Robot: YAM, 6 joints.
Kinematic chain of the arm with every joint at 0, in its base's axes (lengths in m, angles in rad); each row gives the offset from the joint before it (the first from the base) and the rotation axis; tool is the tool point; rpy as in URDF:
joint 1: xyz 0 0 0.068 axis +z
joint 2: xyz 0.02 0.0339 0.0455 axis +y
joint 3: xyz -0.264 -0.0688 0 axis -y
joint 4: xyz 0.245 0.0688 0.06 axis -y
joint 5: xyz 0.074 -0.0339 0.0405 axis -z
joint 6: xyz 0.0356 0 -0.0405 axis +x
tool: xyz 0 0 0 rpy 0 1.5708 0
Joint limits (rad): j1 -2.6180..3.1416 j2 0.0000..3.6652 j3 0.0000..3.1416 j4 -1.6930..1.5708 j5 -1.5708..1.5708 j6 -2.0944..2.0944
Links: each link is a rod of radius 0.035 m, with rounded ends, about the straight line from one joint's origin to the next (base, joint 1, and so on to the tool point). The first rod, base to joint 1, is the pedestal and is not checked.
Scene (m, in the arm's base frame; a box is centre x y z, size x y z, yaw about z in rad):
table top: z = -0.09
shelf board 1: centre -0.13 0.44 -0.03 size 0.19 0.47 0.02 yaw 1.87
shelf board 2: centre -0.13 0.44 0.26 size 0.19 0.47 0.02 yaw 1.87
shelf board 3: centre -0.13 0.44 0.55 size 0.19 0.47 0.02 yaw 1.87
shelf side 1: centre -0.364 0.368 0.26 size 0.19 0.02 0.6 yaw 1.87
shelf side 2: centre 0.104 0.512 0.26 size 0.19 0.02 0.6 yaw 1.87
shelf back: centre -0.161 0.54 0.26 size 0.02 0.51 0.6 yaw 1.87
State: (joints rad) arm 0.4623 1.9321 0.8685 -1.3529 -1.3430 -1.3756
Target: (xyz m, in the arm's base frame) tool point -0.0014 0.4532 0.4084
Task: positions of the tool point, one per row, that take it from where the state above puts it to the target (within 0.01 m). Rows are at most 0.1 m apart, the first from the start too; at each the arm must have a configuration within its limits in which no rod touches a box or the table.
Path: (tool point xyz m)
1: 0.1694 0.1834 0.1555
2: 0.1356 0.2306 0.2013
3: 0.0845 0.2620 0.2573
4: 0.0230 0.2678 0.3209
5: 0.0225 0.3187 0.3527
6: 0.0183 0.3676 0.3780
7: 0.0102 0.4129 0.3966
8: -0.0014 0.4532 0.4084

